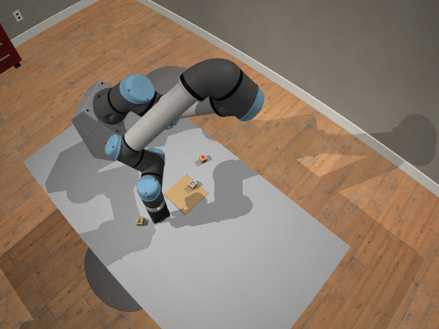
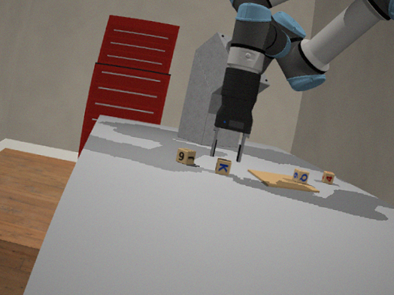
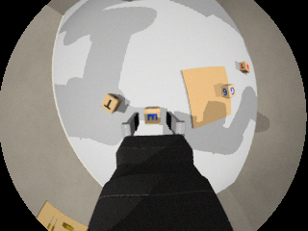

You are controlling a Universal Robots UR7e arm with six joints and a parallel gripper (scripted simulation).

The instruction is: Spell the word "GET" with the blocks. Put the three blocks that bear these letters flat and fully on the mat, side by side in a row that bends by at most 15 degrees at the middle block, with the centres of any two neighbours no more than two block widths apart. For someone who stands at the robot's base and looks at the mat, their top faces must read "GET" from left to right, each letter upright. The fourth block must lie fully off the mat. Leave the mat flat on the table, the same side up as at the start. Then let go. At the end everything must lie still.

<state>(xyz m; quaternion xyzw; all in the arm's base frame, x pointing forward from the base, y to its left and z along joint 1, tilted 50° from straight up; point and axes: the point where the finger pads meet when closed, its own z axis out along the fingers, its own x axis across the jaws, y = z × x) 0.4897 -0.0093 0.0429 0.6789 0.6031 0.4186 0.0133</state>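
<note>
Now: hand 4 cm above the E block. From my hand the other things lie so: tan mat 6 cm behind, 15 cm to the left, 5 cm below.
</note>
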